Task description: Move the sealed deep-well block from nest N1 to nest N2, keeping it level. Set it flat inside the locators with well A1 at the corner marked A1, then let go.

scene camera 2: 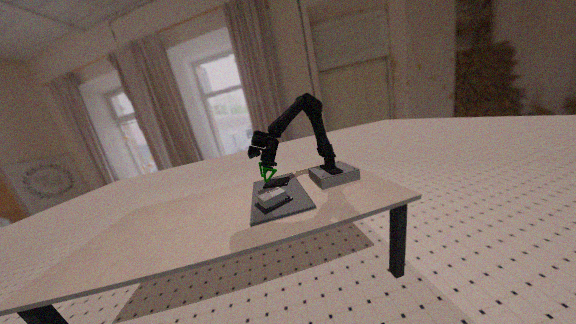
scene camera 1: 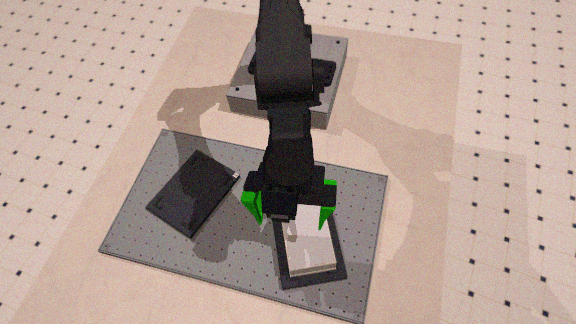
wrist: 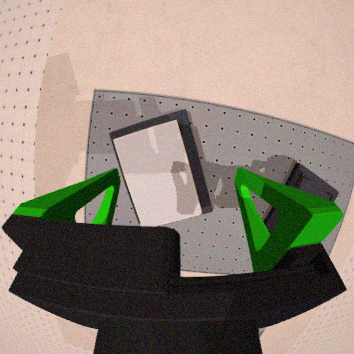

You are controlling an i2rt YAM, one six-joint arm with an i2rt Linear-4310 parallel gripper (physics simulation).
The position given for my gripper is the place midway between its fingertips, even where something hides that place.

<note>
My gripper (scene camera 1: 290, 225) is open, holding nothing. Also in view: a deep-well block (scene camera 1: 309, 250). I also see a dark nest plate (scene camera 1: 186, 201) and a dark nest plate (wrist: 181, 117).
The deep-well block is seen too in the wrist view (wrist: 153, 160). My gripper is seen too in the wrist view (wrist: 176, 174).
</note>
